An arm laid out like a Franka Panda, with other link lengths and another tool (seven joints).
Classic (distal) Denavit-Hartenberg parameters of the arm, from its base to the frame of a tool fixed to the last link. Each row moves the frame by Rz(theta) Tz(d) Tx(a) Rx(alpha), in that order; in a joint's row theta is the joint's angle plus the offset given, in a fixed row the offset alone. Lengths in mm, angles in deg.
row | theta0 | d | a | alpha
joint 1 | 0 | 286.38 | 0 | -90
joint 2 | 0 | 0 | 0 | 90
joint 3 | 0 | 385.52 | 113.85 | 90
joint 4 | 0 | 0 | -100.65 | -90
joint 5 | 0 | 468.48 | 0 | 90
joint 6 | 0 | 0 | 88.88 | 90
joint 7 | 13.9 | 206.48 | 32 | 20.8
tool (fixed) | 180 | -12.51 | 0 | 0
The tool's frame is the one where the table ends.
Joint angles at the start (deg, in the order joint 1, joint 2, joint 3, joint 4, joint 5, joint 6, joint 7):
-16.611 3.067 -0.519 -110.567 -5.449 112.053 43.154
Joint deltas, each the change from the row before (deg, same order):
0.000 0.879 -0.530 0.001 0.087 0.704 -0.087
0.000 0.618 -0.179 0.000 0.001 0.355 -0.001
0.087 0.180 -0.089 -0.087 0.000 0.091 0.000
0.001 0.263 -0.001 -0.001 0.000 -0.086 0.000
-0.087 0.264 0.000 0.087 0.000 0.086 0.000
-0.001 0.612 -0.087 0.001 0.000 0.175 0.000
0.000 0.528 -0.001 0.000 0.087 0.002 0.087
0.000 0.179 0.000 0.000 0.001 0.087 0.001
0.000 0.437 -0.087 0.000 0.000 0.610 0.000
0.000 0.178 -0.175 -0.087 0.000 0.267 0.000
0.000 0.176 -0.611 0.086 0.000 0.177 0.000
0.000 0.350 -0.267 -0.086 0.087 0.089 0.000
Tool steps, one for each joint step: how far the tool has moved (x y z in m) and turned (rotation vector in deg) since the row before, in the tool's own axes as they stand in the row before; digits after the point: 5 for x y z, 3 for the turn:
-0.00627 -0.00360 0.00937 0.137 0.035 0.438
-0.00240 -0.00169 0.00696 0.229 0.100 0.170
0.00012 -0.00075 0.00282 0.148 0.096 0.014
0.00015 -0.00095 0.00326 0.291 0.189 0.047
-0.00132 -0.00043 0.00230 0.080 0.028 0.087
-0.00118 -0.00163 0.00716 0.368 0.216 0.119
0.00018 -0.00132 0.00647 0.393 0.307 0.199
-0.00016 -0.00017 0.00212 0.075 0.054 0.006
-0.00196 0.00024 0.00476 -0.140 -0.102 0.014
-0.00185 -0.00151 0.00237 0.013 -0.052 0.142
-0.00648 -0.00389 0.00023 -0.006 -0.264 0.541
-0.00218 -0.00320 0.00447 0.275 0.143 0.337

